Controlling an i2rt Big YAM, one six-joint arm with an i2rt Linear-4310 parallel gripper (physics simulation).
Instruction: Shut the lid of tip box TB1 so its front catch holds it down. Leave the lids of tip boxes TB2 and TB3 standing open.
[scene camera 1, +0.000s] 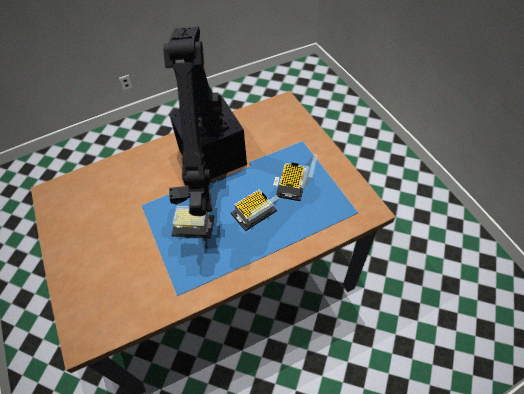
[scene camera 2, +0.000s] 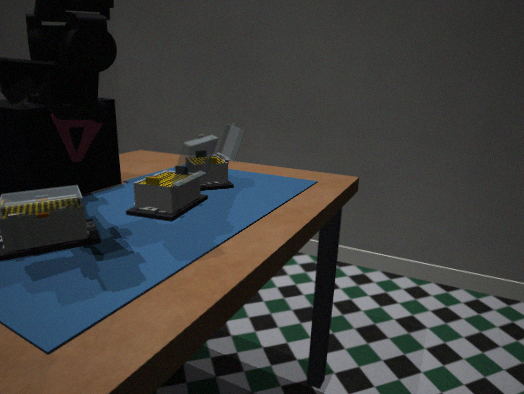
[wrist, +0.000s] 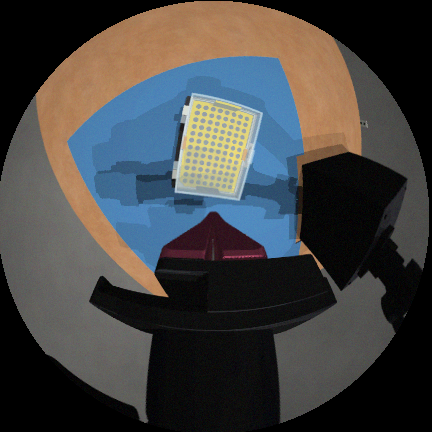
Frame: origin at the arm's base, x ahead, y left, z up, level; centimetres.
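Seen in the pictures: gripper, fingertip midpoint: (scene camera 2: 76, 161) (wrist: 212, 216); arm's base, origin of the base link: (scene camera 1: 212, 125) (wrist: 374, 249).
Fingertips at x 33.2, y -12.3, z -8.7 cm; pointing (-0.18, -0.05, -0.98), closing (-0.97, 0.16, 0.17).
Offsets run from my fingertips to a thing's top centre. "spot": to the spot under its first point. Level surfaces: height alone.
The left tip box {dx -3.5, dy -5.1, dz -5.0 cm} (scene camera 1: 192, 230) (scene camera 2: 42, 230), which I take as TB1, has its clear lid {spot: dx -1.4, dy -5.5, dz -5.0 cm} (scene camera 1: 190, 217) (scene camera 2: 45, 193) (wrist: 215, 145) down over the yellow rack. Its label is unreadable, and I cannot tell whether the catch is engaged. My gripper (scene camera 1: 198, 212) (scene camera 2: 76, 159) (wrist: 212, 216) is shut and empty, with its dark red fingertips together. It points down above one end of this box, apart from the lid. The middle tip box {dx -2.5, dy +18.9, dz -6.1 cm} (scene camera 1: 252, 206) (scene camera 2: 152, 196) and the right tip box {dx -10.7, dy +37.6, dz -6.1 cm} (scene camera 1: 292, 176) (scene camera 2: 216, 175) have lids standing open. I cannot tell which is TB2 or TB3.
All three boxes are on a blue mat {dz -12.7 cm} (scene camera 1: 200, 275) (scene camera 2: 75, 320) (wrist: 130, 120) on the wooden table {dz -13.0 cm} (scene camera 1: 100, 250) (scene camera 2: 160, 320) (wrist: 150, 45). The black robot base (scene camera 1: 225, 145) (scene camera 2: 30, 150) (wrist: 345, 210) stands behind the mat. The middle and right boxes are close together.
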